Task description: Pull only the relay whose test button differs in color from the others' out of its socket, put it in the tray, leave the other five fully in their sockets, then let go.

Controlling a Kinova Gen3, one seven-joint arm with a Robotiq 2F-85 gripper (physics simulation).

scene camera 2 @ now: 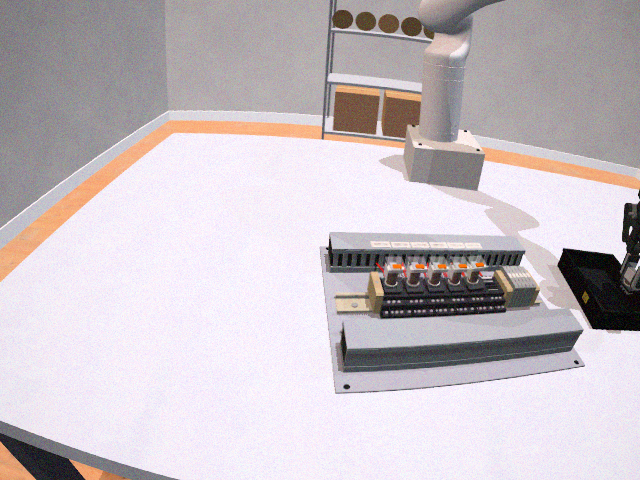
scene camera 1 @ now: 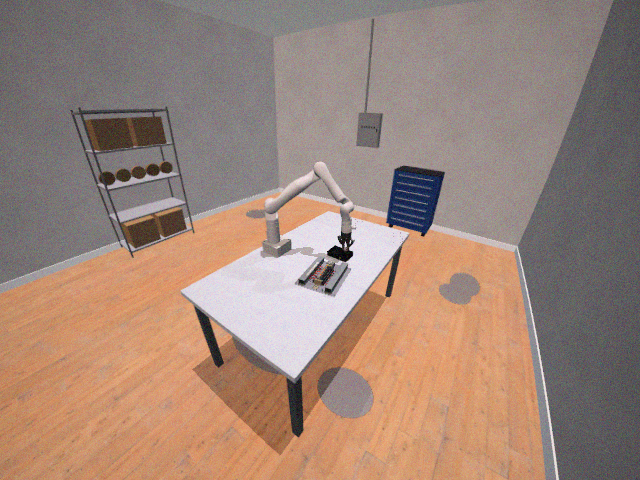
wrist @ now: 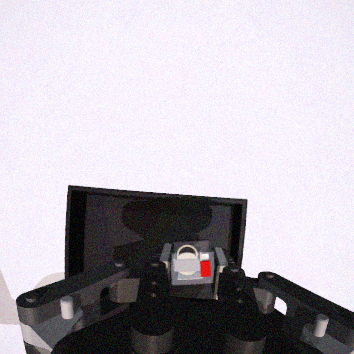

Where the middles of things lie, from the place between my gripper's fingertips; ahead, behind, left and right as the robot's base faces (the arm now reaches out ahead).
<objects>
Now: the black tray (wrist: 117, 227) 40 mm behind my hand and 60 mm below it. Also, from my hand: mounting plate (scene camera 2: 379, 381): 40 mm behind, 290 mm to the right, 60 mm below.
</objects>
